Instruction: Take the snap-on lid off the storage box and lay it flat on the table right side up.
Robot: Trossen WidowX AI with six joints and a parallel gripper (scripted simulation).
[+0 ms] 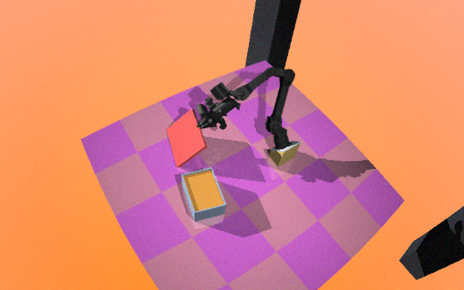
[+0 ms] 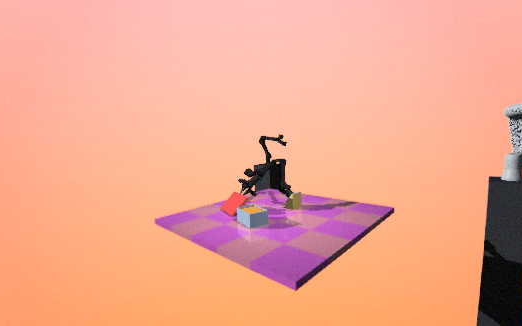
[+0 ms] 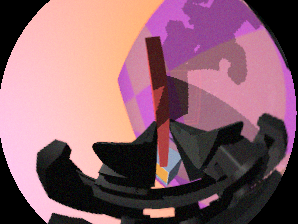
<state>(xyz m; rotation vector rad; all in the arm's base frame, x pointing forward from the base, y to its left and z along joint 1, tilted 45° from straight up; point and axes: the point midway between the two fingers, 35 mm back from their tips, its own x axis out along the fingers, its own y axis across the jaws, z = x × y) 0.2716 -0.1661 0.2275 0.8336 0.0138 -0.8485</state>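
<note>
Now: the red lid 6 cm ahead of my gripper tip, 5 cm below it and 2 cm to the right of it. Also, from my gripper tip: storage box (27 cm to the left, 16 cm ahead, 8 cm below).
</note>
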